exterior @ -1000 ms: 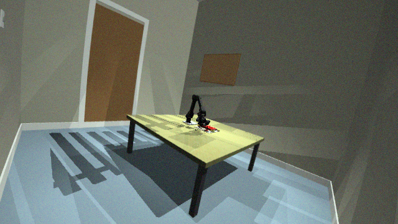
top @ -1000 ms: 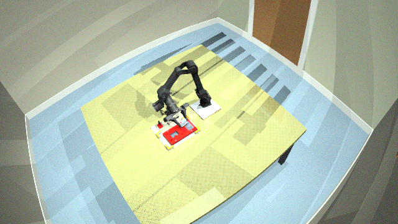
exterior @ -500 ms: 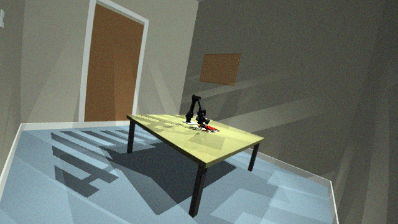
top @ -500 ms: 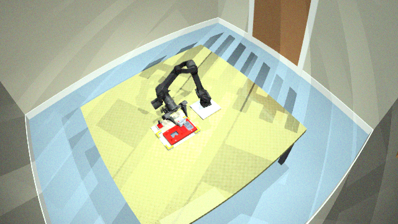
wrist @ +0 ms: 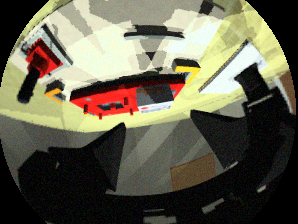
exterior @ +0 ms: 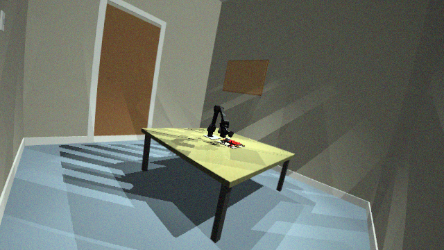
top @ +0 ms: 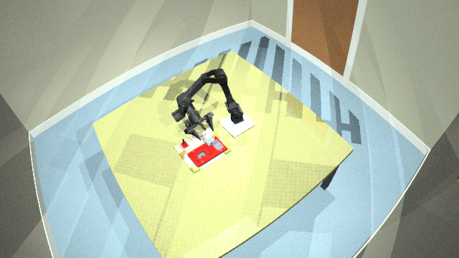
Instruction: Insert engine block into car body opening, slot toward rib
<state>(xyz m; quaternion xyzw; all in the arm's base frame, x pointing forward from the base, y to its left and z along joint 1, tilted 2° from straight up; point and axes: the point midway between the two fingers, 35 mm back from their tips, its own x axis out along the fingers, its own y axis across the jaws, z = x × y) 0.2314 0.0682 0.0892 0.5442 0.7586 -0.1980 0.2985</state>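
The grey engine block is 4 cm below my gripper tip, 2 cm to the left of it and 1 cm behind it.
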